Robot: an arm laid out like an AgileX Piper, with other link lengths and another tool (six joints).
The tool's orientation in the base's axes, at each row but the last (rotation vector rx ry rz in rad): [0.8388 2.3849 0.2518]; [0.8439 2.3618 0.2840]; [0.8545 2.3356 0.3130]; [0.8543 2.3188 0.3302]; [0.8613 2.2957 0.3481]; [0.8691 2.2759 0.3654]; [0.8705 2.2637 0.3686]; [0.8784 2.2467 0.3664]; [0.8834 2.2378 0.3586]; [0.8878 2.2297 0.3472]
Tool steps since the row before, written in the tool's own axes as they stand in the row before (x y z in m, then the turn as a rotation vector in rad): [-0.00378 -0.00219 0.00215 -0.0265 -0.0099 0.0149]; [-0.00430 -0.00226 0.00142 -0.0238 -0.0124 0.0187]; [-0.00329 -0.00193 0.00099 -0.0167 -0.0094 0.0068]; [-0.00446 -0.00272 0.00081 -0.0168 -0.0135 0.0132]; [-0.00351 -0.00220 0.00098 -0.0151 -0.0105 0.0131]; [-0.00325 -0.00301 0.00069 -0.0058 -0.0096 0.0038]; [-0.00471 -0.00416 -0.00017 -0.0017 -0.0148 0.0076]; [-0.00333 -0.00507 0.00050 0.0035 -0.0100 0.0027]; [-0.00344 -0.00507 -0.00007 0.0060 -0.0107 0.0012]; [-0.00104 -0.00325 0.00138 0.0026 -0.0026 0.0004]
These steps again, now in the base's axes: [0.00252 -0.00410 -0.00073 0.0203 -0.0245 -0.0031]; [0.00236 -0.00448 0.00004 0.0197 -0.0247 -0.0083]; [0.00162 -0.00359 0.00000 0.0095 -0.0179 -0.0012]; [0.00179 -0.00496 0.00036 0.0117 -0.0210 -0.0078]; [0.00157 -0.00396 -0.00002 0.0121 -0.0176 -0.0072]; [0.00081 -0.00440 -0.00033 0.0011 -0.0109 -0.0045]; [0.00045 -0.00625 0.00048 -0.0011 -0.0119 -0.0117]; [-0.00035 -0.00597 -0.00112 -0.0049 -0.0049 -0.0085]; [-0.00073 -0.00605 -0.00062 -0.0076 -0.0037 -0.0090]; [-0.00011 -0.00309 -0.00199 -0.0024 -0.0001 -0.0028]
